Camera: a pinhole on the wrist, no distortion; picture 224 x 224 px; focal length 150.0 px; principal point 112.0 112.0 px. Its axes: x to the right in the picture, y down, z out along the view. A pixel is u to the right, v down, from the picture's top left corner.
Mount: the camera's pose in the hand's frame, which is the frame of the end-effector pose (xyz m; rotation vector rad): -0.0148 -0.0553 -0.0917 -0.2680 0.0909 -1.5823
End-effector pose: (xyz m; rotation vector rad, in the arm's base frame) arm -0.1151 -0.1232 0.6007 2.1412 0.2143 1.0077
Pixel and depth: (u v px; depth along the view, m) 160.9 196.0 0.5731
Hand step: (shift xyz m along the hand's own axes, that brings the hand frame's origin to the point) 0.4262 -0.1892 0.4122
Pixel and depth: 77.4 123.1 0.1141
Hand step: 0.0195 -0.0170 0.0138
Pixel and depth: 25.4 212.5 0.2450
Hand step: 0.2017 0.1064 0.0925
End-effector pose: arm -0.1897 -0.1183 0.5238 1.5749 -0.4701 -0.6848
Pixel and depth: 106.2 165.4 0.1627
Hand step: 0.0785 -0.0333 0.0521
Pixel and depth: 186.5 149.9 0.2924
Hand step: 0.1223 -0.1702 0.1912
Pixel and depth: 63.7 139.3 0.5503
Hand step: 0.2088 0.1773 0.3983
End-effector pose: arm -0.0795 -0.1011 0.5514 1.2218 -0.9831 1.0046
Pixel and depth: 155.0 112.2 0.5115
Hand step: 0.1007 -0.1453 0.4199
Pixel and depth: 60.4 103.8 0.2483
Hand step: 0.0289 0.0571 0.1420
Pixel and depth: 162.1 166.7 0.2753
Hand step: 0.1447 -0.1200 0.1627
